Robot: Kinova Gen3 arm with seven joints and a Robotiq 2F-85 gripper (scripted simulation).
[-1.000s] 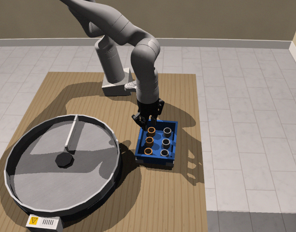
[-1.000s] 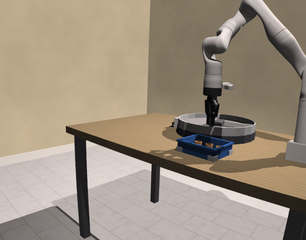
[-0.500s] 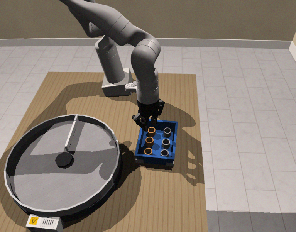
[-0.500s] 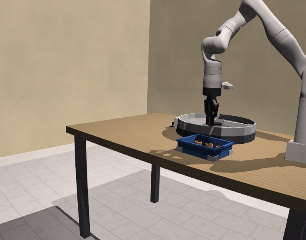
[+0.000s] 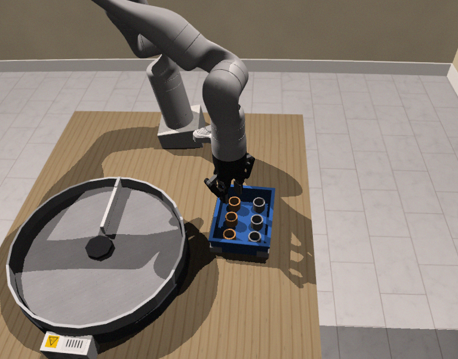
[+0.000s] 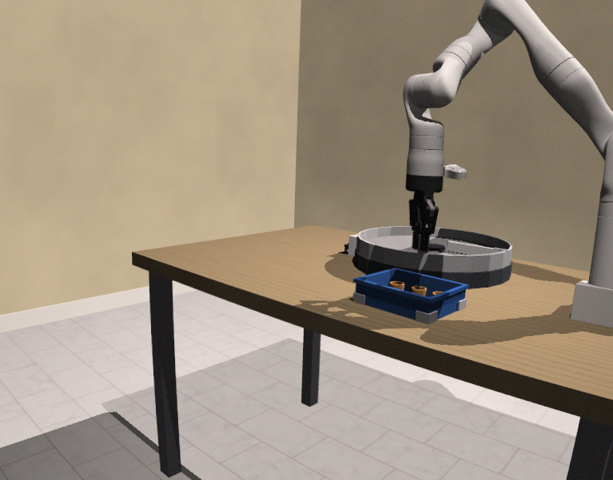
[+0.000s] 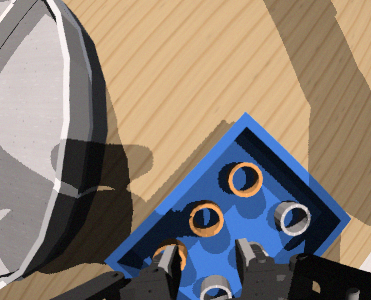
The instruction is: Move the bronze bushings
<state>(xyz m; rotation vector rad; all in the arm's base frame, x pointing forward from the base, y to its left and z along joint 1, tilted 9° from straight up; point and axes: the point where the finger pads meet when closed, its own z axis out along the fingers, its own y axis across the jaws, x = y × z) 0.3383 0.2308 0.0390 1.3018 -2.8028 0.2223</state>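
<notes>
The blue crate lies 10 cm below my hand and 3 cm to the left of it. The rest, counted from my hand: grey turntable disc: 30 cm to the right, 15 cm ahead, 8 cm below.
</notes>
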